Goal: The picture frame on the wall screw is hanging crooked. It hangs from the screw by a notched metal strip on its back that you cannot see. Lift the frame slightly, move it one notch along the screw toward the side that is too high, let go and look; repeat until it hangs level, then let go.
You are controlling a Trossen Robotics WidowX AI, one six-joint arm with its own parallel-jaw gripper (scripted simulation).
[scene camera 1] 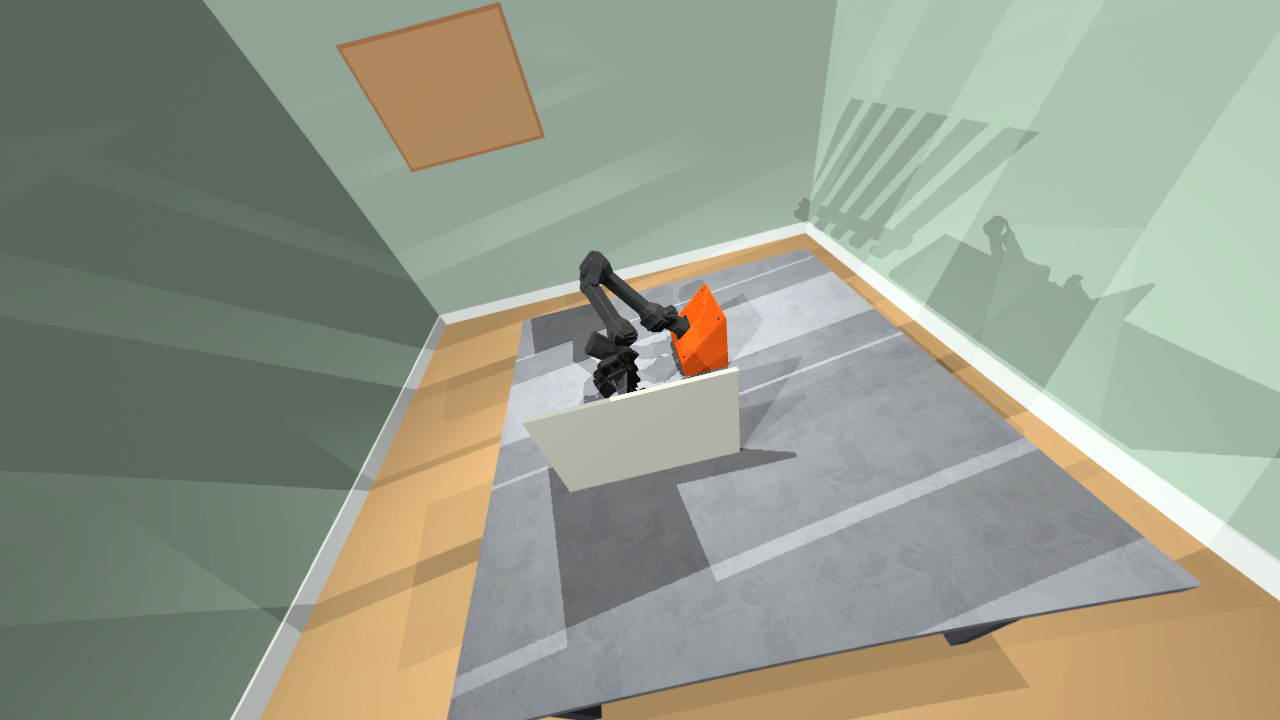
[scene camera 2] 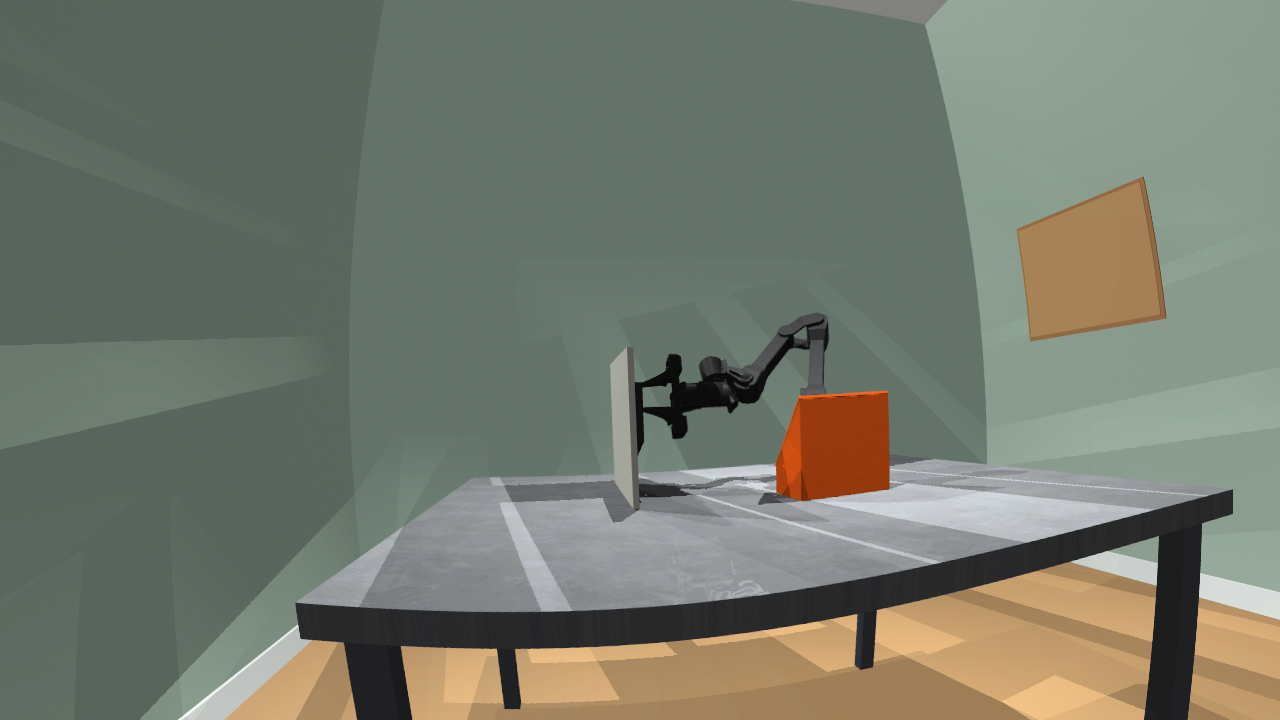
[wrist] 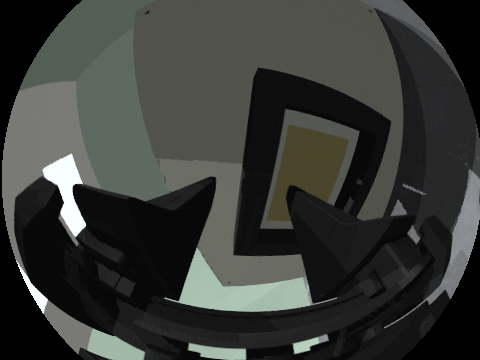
Labels:
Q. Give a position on a wall panel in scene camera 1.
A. At 695, 419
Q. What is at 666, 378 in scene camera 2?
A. The gripper.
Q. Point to a picture frame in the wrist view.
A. At 302, 133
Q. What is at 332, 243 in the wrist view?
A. The gripper.

